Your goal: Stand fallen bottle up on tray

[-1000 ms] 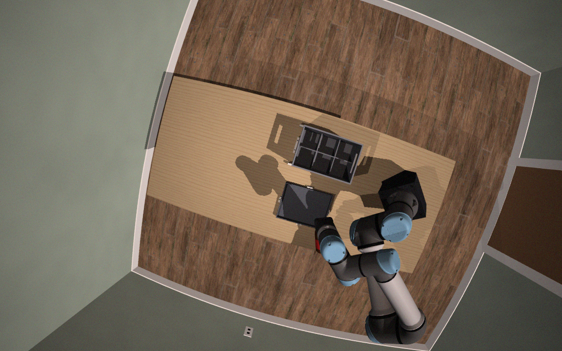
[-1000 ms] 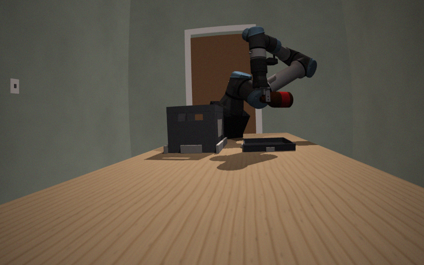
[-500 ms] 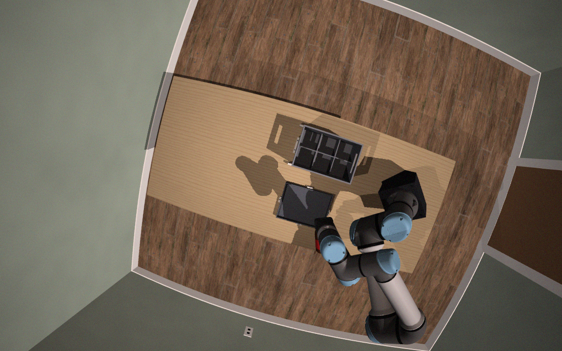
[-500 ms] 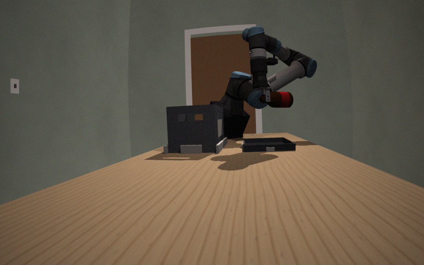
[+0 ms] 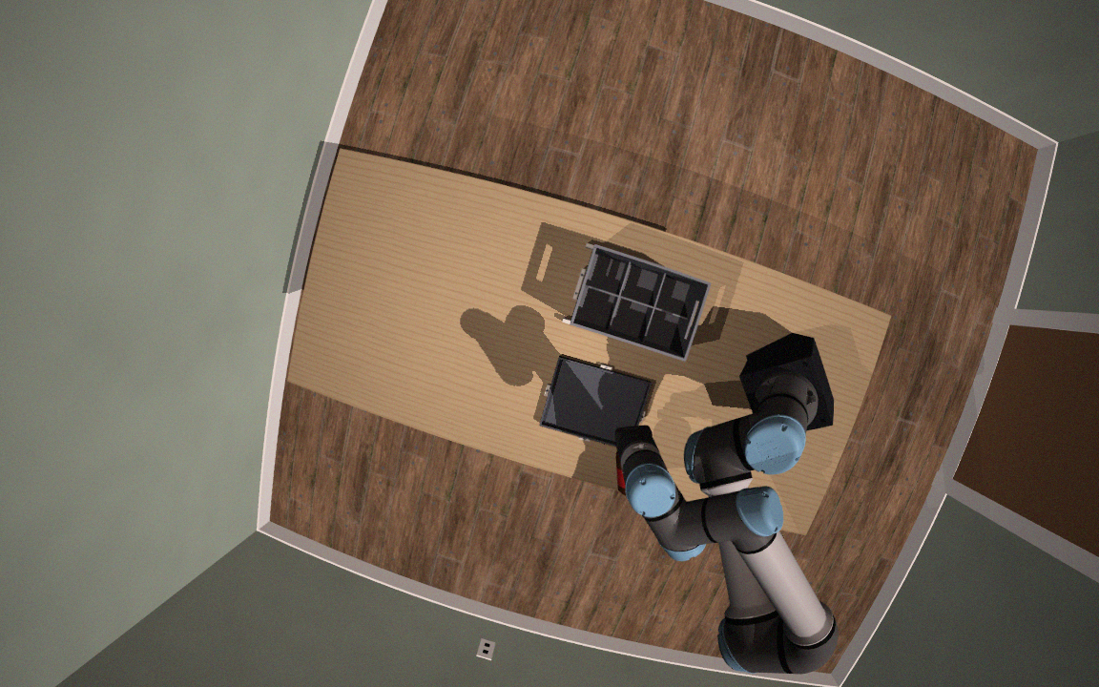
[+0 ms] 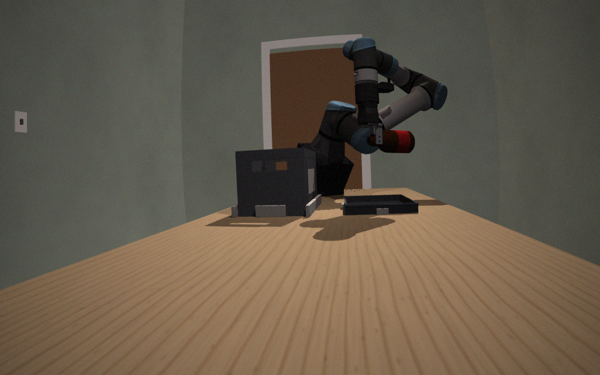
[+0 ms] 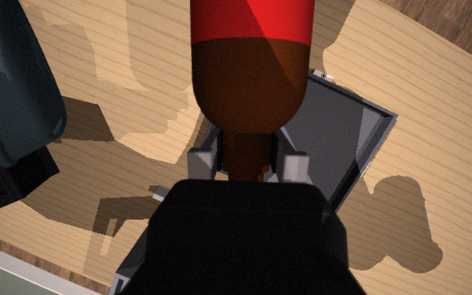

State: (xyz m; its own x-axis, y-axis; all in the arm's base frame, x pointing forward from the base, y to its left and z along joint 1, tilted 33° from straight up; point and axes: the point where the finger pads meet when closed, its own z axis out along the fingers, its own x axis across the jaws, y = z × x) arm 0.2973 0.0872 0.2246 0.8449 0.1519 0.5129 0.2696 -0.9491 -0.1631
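The bottle lies 20 mm behind my hand, 50 mm to the left of it and 10 mm below it. From my hand the other things lie so: dark crate (50 mm ahead, 300 mm to the right, 120 mm below); then dark tray (80 mm ahead, 20 mm to the right, 190 mm below).
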